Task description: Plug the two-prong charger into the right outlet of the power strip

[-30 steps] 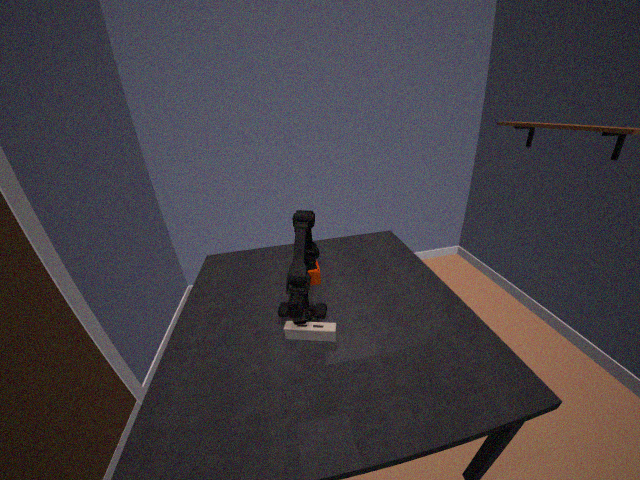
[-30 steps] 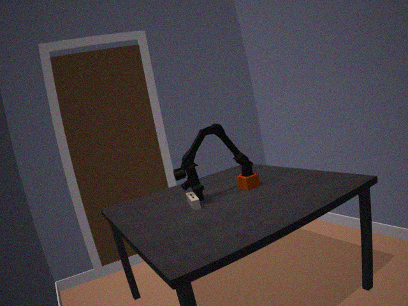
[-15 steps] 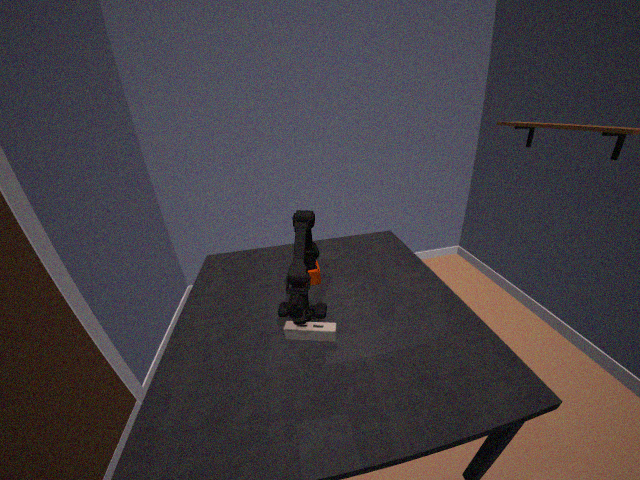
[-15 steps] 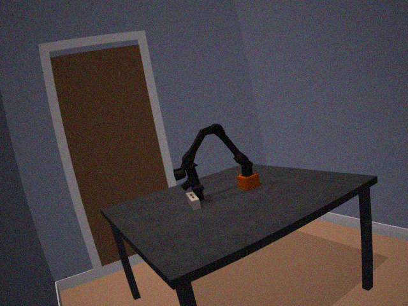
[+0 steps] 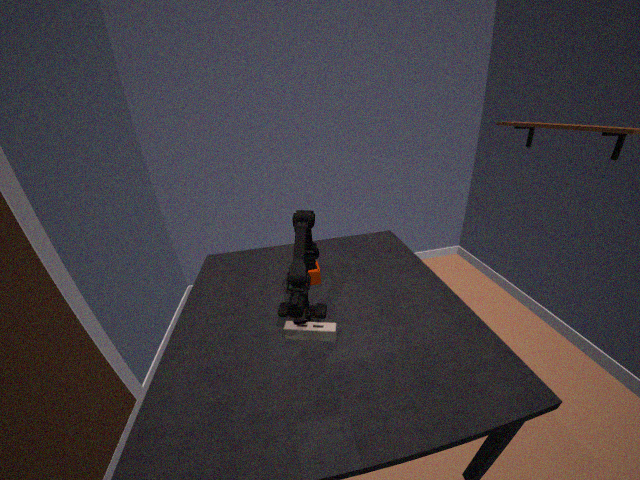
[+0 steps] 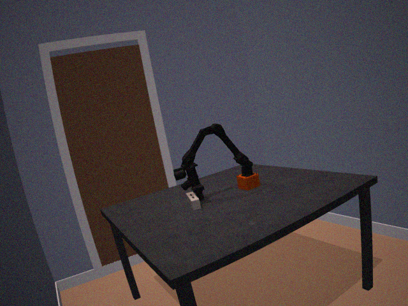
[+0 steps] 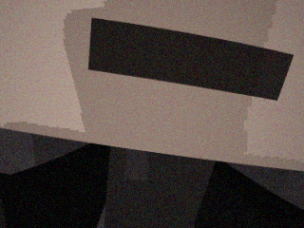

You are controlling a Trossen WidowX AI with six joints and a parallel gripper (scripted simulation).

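The two-prong charger lies 1 cm ahead of my gripper tip, 1 cm to the right of it and 1 cm above it.
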